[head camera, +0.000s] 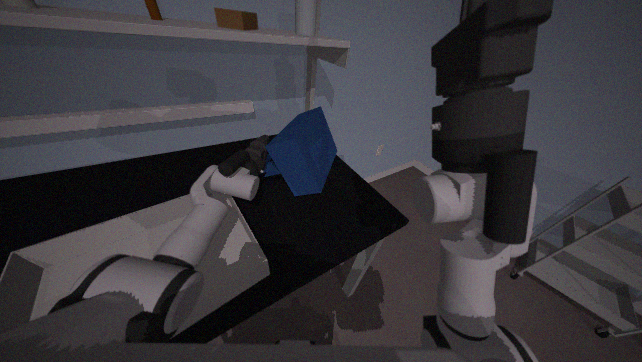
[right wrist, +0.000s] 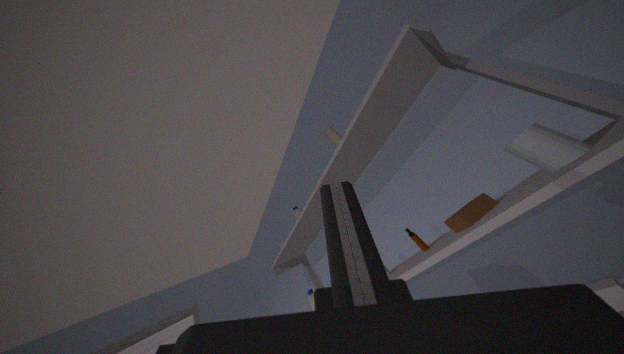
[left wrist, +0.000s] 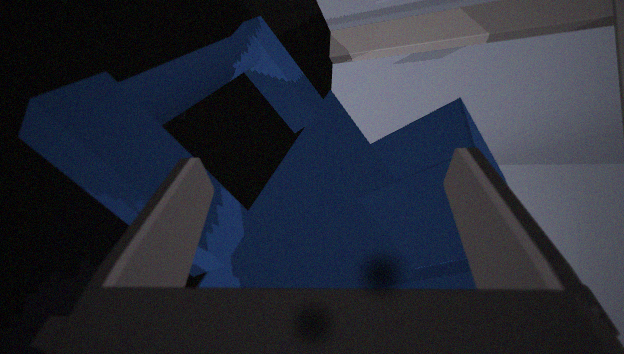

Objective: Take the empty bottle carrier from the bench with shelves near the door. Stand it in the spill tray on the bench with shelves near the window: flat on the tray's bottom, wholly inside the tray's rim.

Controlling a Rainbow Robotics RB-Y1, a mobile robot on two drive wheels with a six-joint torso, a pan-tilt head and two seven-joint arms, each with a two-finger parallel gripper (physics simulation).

Scene:
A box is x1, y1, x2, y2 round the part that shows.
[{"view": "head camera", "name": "blue bottle carrier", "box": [263, 106, 336, 195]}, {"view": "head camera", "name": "spill tray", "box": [0, 192, 269, 339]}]

